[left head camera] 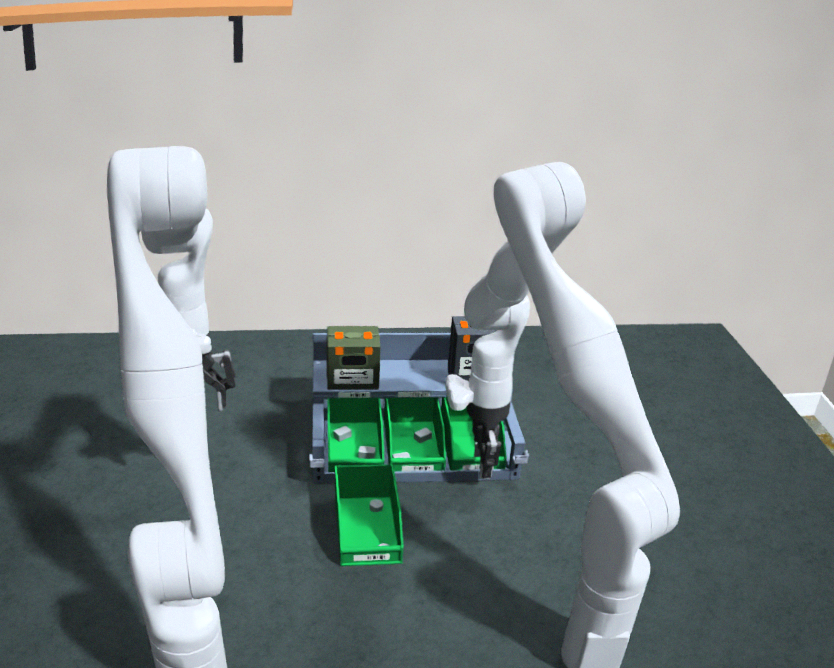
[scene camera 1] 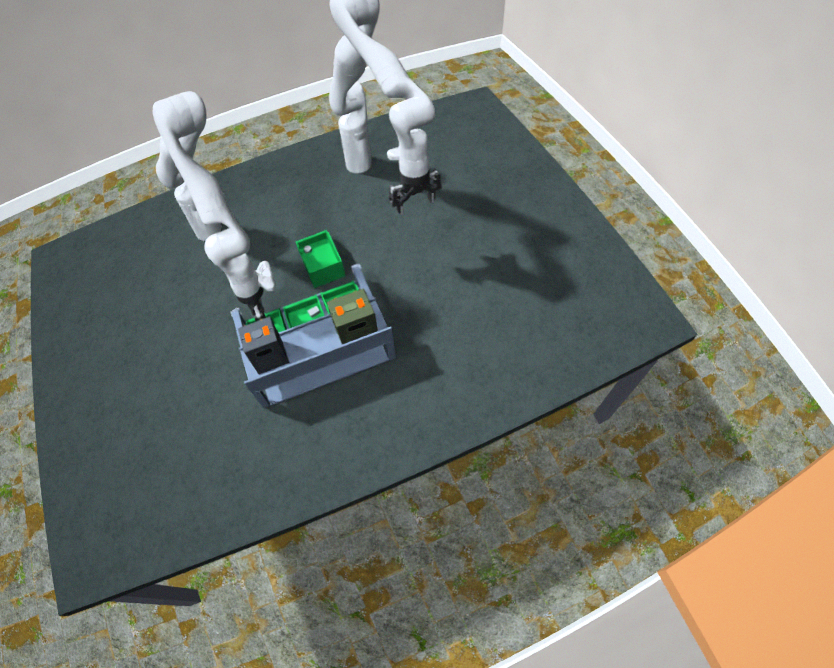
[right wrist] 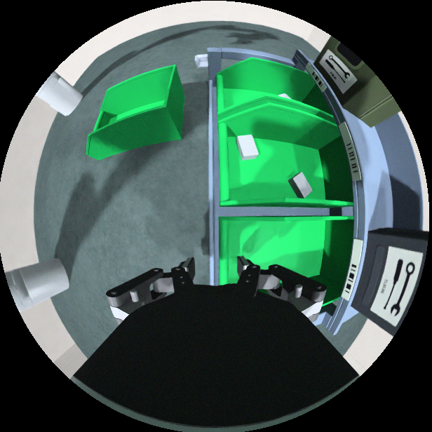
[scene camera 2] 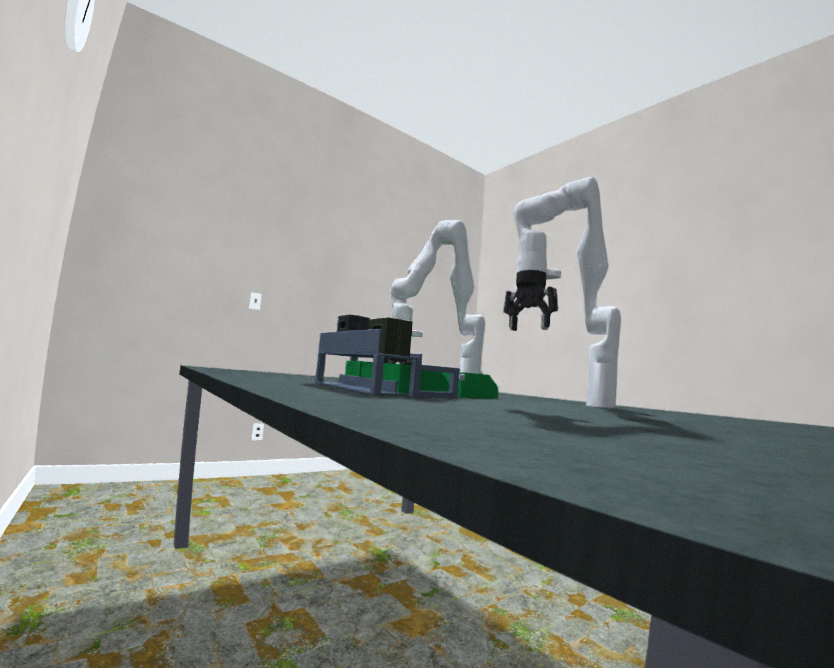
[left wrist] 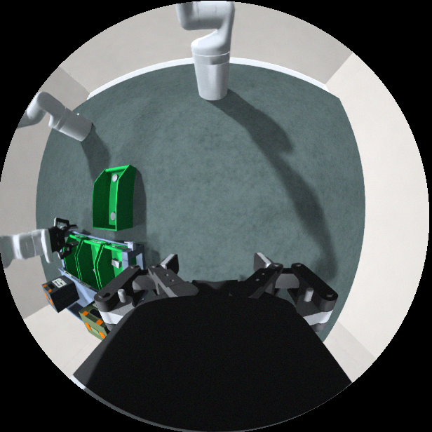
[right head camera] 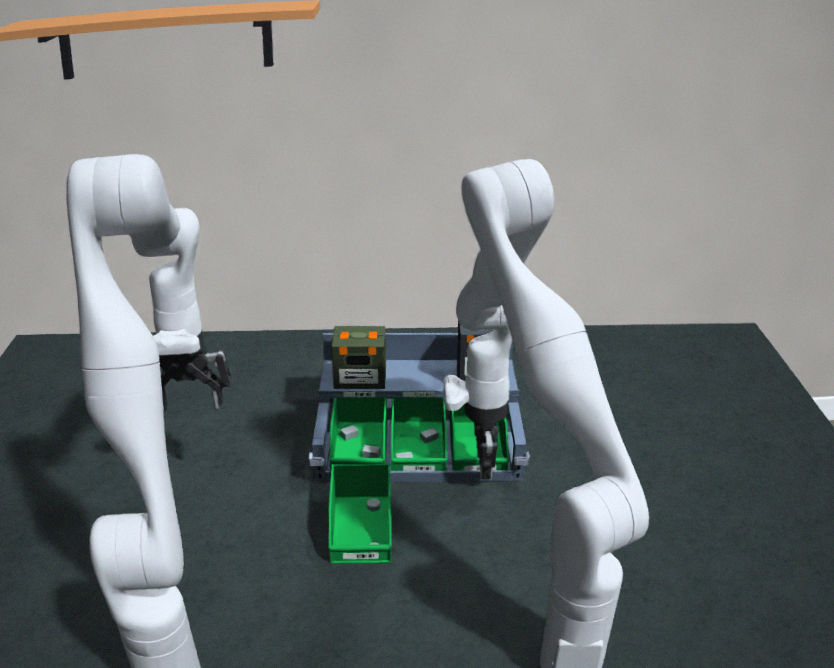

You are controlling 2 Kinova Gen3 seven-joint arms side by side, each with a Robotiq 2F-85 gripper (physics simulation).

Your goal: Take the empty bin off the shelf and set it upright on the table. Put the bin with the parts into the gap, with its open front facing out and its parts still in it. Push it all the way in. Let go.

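Places are measured from the left arm's base along level axes (x right, y up, z back), in metres.
Pixels of known places: left gripper, fingertip midpoint: (scene camera 1: pixel 415 206) (scene camera 2: pixel 528 330) (right head camera: pixel 190 407); right gripper, fingertip midpoint: (left head camera: pixel 482 468) (scene camera 1: pixel 262 317) (right head camera: pixel 484 469); left arm's base at its link origin: (scene camera 1: pixel 358 164) (scene camera 2: pixel 600 406); right arm's base at its link origin: (left head camera: pixel 591 655) (scene camera 1: pixel 208 230) (right head camera: pixel 571 662).
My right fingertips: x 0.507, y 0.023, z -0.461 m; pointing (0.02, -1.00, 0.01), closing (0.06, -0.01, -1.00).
Note:
For each thing: its top centre in the pictures, then the offset to it from my right fingertips. "*": a spot on its surface instead.
- empty green bin at its top centre: (right head camera: pixel 478 415) (left head camera: pixel 474 415) (scene camera 1: pixel 266 330) dx +0.001, dy +0.058, dz -0.089 m
- blue-grey shelf at a spot on its surface: (right head camera: pixel 424 377) (left head camera: pixel 416 377) * dx -0.090, dy +0.079, dz -0.199 m
- green bin with parts, top centre: (left head camera: pixel 368 496) (right head camera: pixel 360 495) (scene camera 1: pixel 316 246) (scene camera 2: pixel 469 373) dx -0.228, dy +0.052, dz +0.116 m
- olive case at its top centre: (left head camera: pixel 353 334) (right head camera: pixel 358 334) (scene camera 1: pixel 350 306) (scene camera 2: pixel 390 319) dx -0.215, dy +0.175, dz -0.206 m
- dark case at its top centre: (right head camera: pixel 481 324) (left head camera: pixel 476 324) (scene camera 1: pixel 256 333) (scene camera 2: pixel 354 316) dx +0.015, dy +0.201, dz -0.183 m
The empty green bin (left head camera: pixel 462 434) (right head camera: pixel 465 423) (right wrist: pixel 300 240) sits in the right slot of the blue-grey shelf (left head camera: pixel 417 375) (right head camera: pixel 424 377) (right wrist: pixel 213 175). My right gripper (left head camera: pixel 486 471) (right head camera: pixel 485 473) (right wrist: pixel 215 264) is low at its front, partly closed but still open, fingers apart either side of the front wall; contact cannot be told. The green bin with parts (left head camera: pixel 358 532) (right head camera: pixel 351 525) (scene camera 1: pixel 323 258) (left wrist: pixel 127 200) stands upright on the table before the left slot, low front facing the picture's bottom. My left gripper (scene camera 1: pixel 415 203) (scene camera 2: pixel 529 323) (left wrist: pixel 215 262) is open, empty and high above the table.
Two more green bins (left head camera: pixel 355 445) (left head camera: pixel 417 455) with grey parts fill the left and middle slots. An olive case (left head camera: pixel 353 365) (scene camera 1: pixel 351 316) and a dark case (scene camera 1: pixel 263 344) (right wrist: pixel 392 280) stand on the shelf's top. The shelf's side walls flank the slots.

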